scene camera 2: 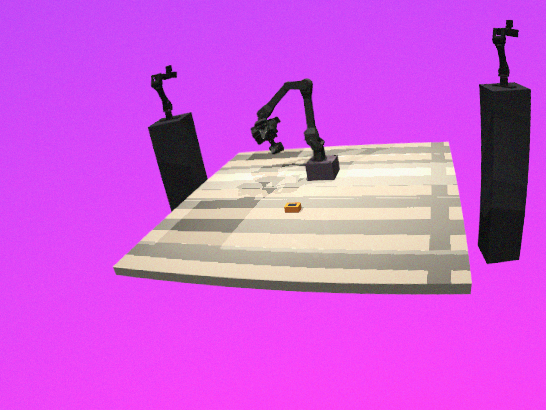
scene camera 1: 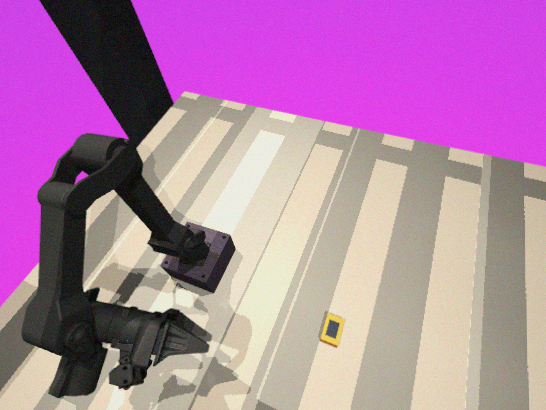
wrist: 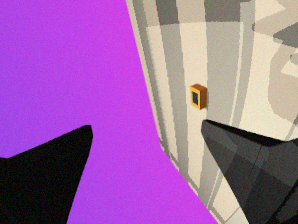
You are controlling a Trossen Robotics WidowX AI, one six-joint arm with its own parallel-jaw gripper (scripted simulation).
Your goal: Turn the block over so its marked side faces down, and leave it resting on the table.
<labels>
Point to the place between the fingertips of my gripper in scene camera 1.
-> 210, 343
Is my gripper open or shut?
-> Open.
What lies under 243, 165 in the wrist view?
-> My gripper.
</labels>
